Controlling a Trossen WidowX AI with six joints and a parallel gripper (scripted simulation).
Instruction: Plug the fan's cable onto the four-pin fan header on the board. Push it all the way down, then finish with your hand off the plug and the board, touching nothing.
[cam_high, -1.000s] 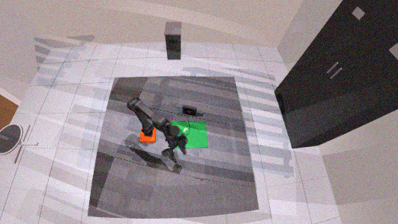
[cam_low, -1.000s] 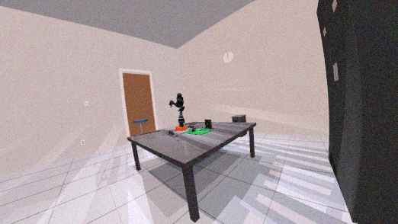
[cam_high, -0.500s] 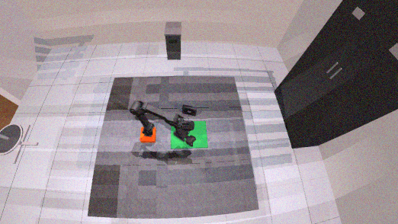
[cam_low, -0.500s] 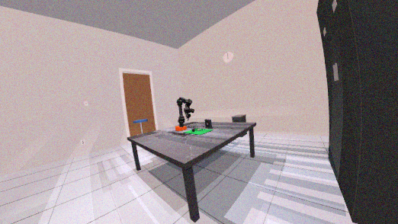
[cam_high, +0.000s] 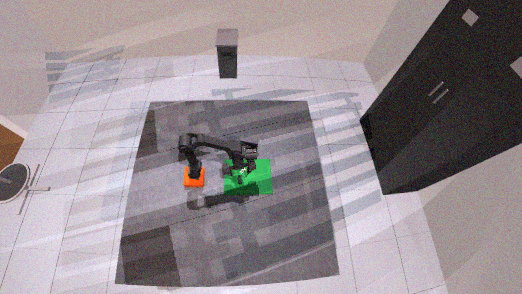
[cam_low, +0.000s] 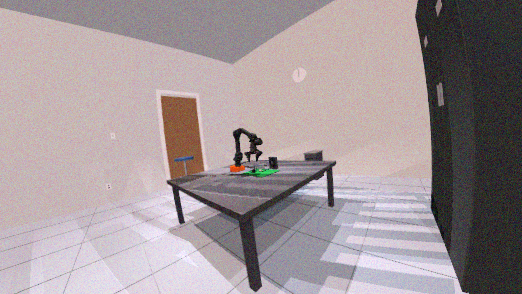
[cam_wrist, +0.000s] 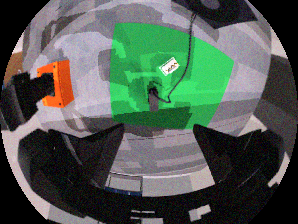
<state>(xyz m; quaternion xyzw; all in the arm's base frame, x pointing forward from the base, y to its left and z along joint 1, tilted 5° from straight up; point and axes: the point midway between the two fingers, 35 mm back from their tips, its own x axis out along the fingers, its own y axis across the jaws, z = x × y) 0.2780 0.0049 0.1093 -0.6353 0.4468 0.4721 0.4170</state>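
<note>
My gripper tip is 9 cm above the fan plug. The rest, counted from my gripper tip: green board (5 cm ahead, 4 cm to the left, 12 cm below); white fan header (2 cm ahead, 7 cm to the left, 10 cm below); black square fan (3 cm ahead, 22 cm to the left, 5 cm below).
</note>
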